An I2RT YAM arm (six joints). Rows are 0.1 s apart.
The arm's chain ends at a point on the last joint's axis. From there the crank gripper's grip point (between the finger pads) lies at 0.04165 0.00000 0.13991 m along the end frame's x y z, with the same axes.
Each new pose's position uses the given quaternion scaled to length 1; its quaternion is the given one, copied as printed.
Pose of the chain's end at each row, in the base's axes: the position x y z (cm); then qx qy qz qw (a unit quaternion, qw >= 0):
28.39 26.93 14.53 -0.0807 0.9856 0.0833 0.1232
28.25 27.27 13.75 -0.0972 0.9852 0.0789 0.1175
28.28 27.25 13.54 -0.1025 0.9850 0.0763 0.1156
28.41 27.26 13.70 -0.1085 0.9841 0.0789 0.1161
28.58 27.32 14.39 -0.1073 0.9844 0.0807 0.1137
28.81 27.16 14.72 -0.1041 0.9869 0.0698 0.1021
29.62 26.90 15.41 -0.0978 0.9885 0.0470 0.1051
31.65 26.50 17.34 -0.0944 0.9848 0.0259 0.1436
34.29 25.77 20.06 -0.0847 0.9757 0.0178 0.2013
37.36 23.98 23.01 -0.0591 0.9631 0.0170 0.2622
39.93 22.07 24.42 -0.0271 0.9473 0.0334 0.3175
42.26 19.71 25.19 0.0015 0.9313 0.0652 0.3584
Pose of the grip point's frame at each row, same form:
27.62 28.93 0.09 -0.0807 0.9856 0.0833 0.1232
27.30 29.04 -0.71 -0.0972 0.9852 0.0789 0.1175
27.28 28.92 -0.93 -0.1025 0.9850 0.0763 0.1156
27.41 28.97 -0.76 -0.1085 0.9841 0.0789 0.1161
27.51 29.08 -0.06 -0.1073 0.9844 0.0807 0.1137
27.44 28.59 0.26 -0.1041 0.9869 0.0698 0.1021
28.41 27.72 0.89 -0.0978 0.9885 0.0470 0.1051
31.62 26.85 2.75 -0.0944 0.9848 0.0259 0.1436
35.98 26.07 5.56 -0.0847 0.9757 0.0178 0.2013
40.83 24.43 8.84 -0.0591 0.9631 0.0170 0.2622
45.00 23.07 10.77 -0.0271 0.9473 0.0334 0.3175
48.51 21.60 12.13 0.0015 0.9313 0.0652 0.3584

